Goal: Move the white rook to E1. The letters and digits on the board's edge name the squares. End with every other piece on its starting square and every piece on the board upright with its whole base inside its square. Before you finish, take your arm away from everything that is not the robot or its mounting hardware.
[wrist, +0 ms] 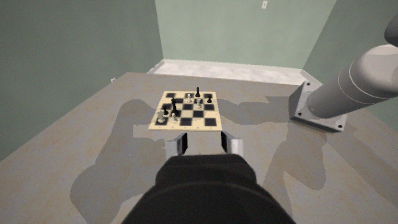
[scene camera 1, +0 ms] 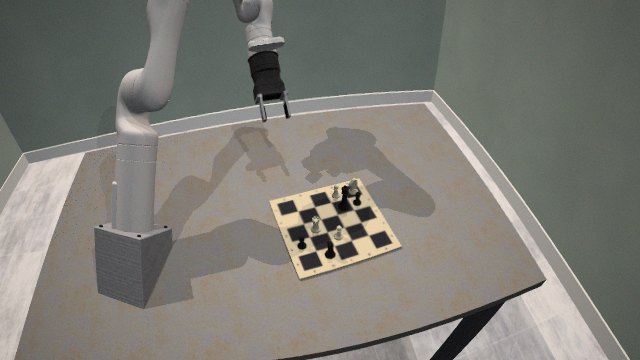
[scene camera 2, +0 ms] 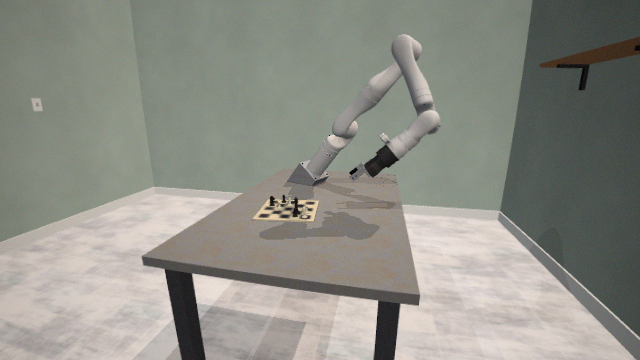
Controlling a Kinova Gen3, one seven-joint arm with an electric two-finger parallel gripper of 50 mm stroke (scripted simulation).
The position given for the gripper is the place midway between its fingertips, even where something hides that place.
Note:
In view: the gripper (scene camera 1: 276, 119) and a small chessboard (scene camera 1: 366, 234).
The small chessboard is seen too in the wrist view (wrist: 207, 118) and in scene camera 2 (scene camera 2: 267, 213). The gripper shows as well in the wrist view (wrist: 204, 139) and in scene camera 2 (scene camera 2: 351, 176).

